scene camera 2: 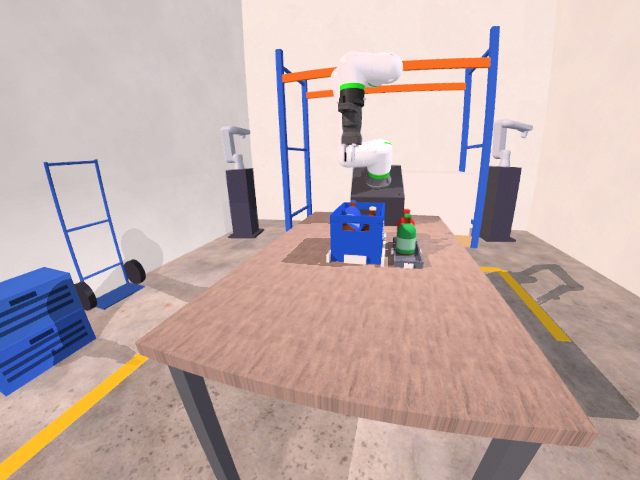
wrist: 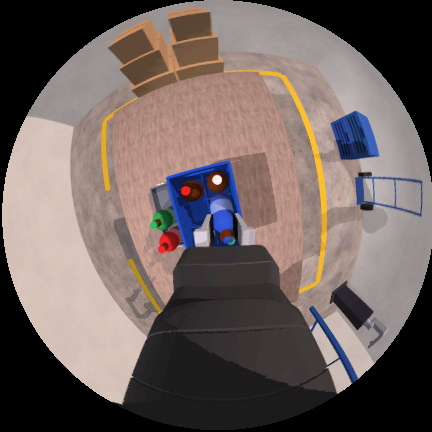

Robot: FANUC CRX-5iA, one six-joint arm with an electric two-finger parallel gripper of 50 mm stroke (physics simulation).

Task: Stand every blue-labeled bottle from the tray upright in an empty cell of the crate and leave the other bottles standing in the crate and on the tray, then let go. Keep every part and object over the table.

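Places are measured from the arm's base along level axes (x ahead, y left, z up), in millimetres.
Pixels of known places: gripper, between the fingertips: (scene camera 2: 349, 161) (wrist: 222, 221); arm's base, origin of its link: (scene camera 2: 378, 180).
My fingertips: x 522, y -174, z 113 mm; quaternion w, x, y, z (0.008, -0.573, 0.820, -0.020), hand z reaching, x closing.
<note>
For each thing: its top centre in the pictures, then the offset to it from my fingertips. Level surfaces: height alone.
- blue crate, centre of its top: (wrist: 207, 215) (scene camera 2: 360, 208) dx -12, dy +45, dz -181 mm
- white-capped brown bottle, centre of its top: (wrist: 216, 179) dx +72, dy -17, dz -193 mm
- red-capped brown bottle, centre of its top: (wrist: 185, 190) dx +79, dy +78, dz -193 mm
- grey tray, centre of its top: (scene camera 2: 406, 247) (wrist: 167, 216) dx +28, dy +228, dz -330 mm
- green bottle, centre of its top: (wrist: 152, 224) (scene camera 2: 407, 214) dx +25, dy +225, dz -196 mm
- red bottle, centre of its top: (wrist: 160, 249) (scene camera 2: 407, 209) dx -62, dy +241, dz -196 mm
- wooden table, height of its surface: dz -356 mm
The blue crate (scene camera 2: 356, 249) (wrist: 197, 170) stands on the table. In it a blue-labeled bottle (scene camera 2: 353, 211) (wrist: 223, 218) with a brown neck leans, its neck toward the robot's side. A white-capped brown bottle (wrist: 217, 180) and a red-capped brown bottle (wrist: 191, 190) stand in other cells. The grey tray (scene camera 2: 408, 261) (wrist: 159, 196) beside the crate holds a green bottle (scene camera 2: 406, 237) (wrist: 162, 220) and a red bottle (scene camera 2: 406, 211) (wrist: 169, 241), both upright. My gripper (scene camera 2: 349, 159) (wrist: 222, 221) is part open and empty, high above the crate. The crate's near cells are partly hidden in the wrist view.
The wooden table (scene camera 2: 356, 330) (wrist: 190, 115) has a free edge facing scene camera 2. A blue and orange rack frame (scene camera 2: 281, 139) stands behind the arm. Cardboard boxes (wrist: 195, 50), a hand truck (scene camera 2: 87, 227) (wrist: 360, 191) and blue crates (scene camera 2: 41, 320) (wrist: 355, 136) stand off the table.
</note>
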